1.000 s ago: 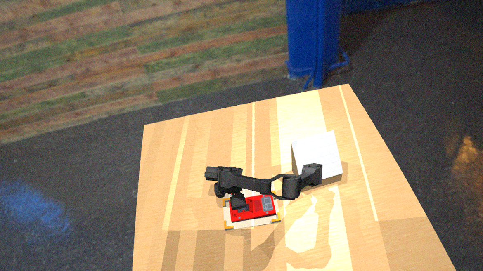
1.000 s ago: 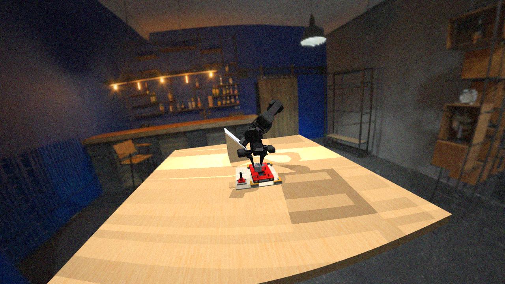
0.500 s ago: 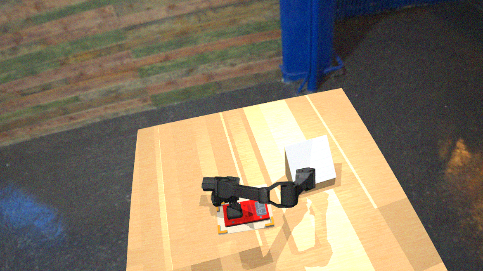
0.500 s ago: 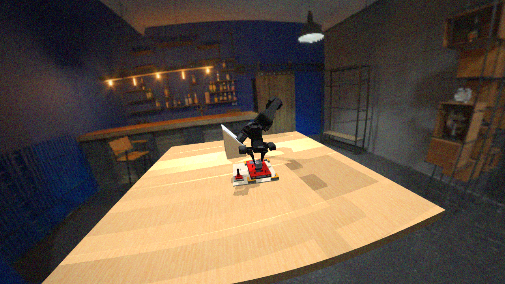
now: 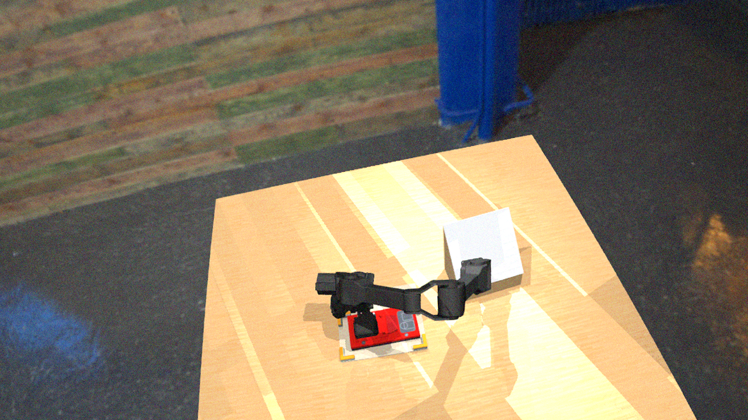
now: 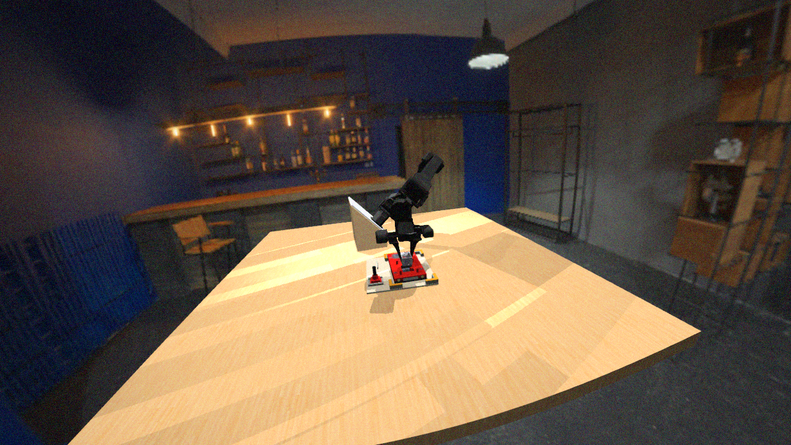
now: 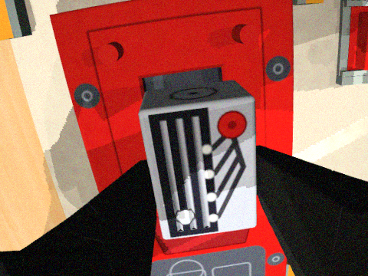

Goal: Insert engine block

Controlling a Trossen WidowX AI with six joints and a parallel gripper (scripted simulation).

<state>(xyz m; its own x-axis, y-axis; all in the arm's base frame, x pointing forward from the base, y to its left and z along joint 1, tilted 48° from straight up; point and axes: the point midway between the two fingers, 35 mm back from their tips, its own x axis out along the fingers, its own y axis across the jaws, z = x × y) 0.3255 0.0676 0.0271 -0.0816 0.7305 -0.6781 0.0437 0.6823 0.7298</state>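
Now: gripper tip 10 mm above the grey engine block.
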